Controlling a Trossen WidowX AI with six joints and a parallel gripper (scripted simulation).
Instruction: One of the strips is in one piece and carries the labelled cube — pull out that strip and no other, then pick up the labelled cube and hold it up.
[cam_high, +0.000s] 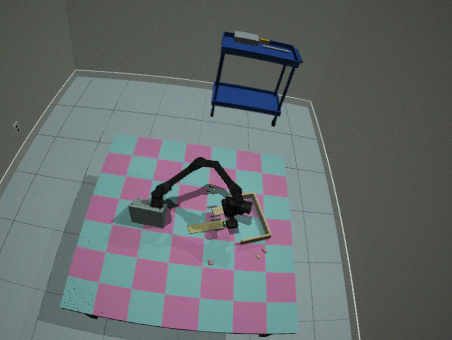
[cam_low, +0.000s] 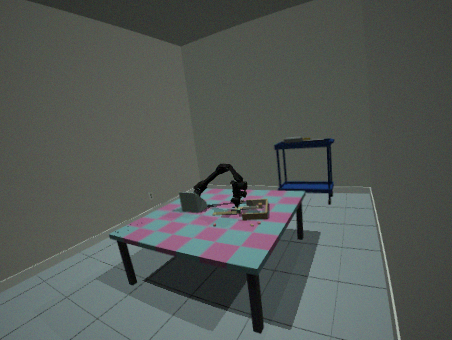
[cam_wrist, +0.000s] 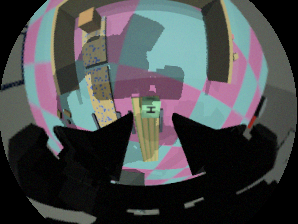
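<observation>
The labelled cube is 4 cm below my gripper tip.
</observation>
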